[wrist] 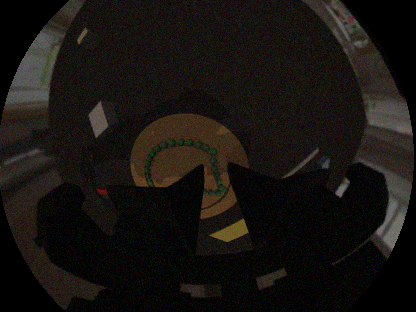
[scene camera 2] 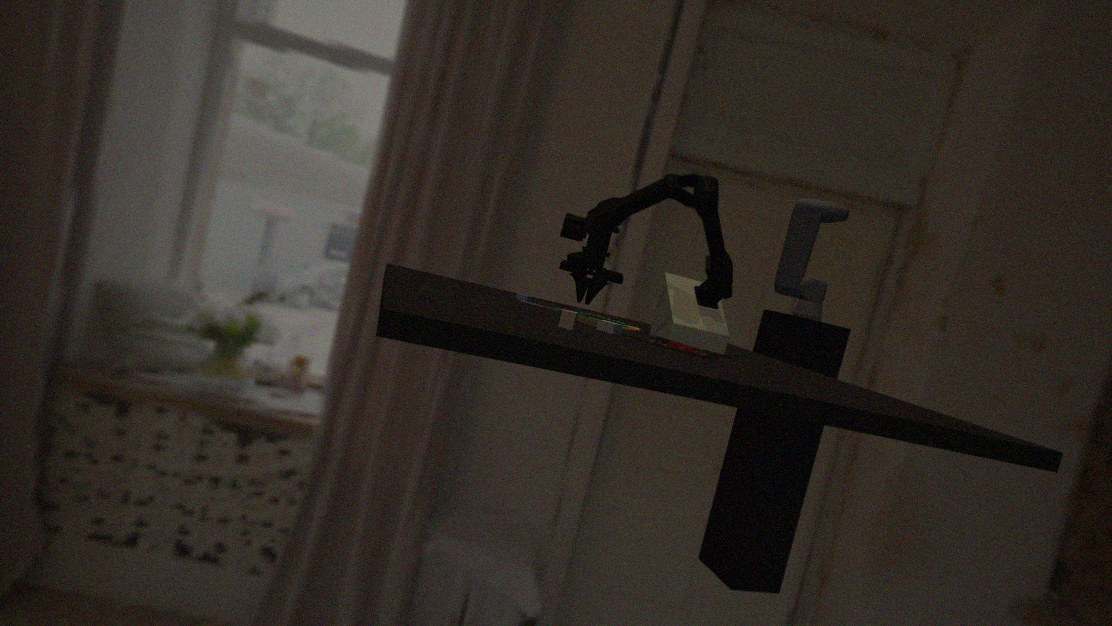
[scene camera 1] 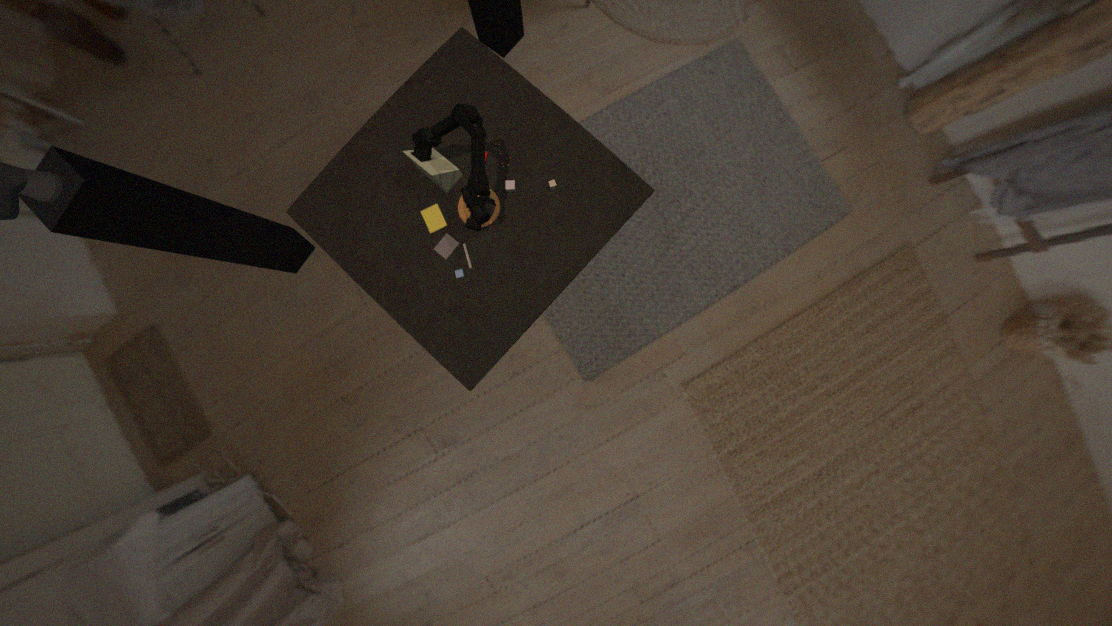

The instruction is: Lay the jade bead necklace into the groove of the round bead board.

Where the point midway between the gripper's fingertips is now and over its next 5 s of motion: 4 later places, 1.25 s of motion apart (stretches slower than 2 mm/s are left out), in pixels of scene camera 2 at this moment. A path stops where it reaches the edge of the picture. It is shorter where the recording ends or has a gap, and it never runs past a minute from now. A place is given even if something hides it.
My gripper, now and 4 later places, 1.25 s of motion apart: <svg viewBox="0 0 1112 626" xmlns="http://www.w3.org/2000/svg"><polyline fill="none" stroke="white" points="582,303 581,313 580,310 580,311 579,312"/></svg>
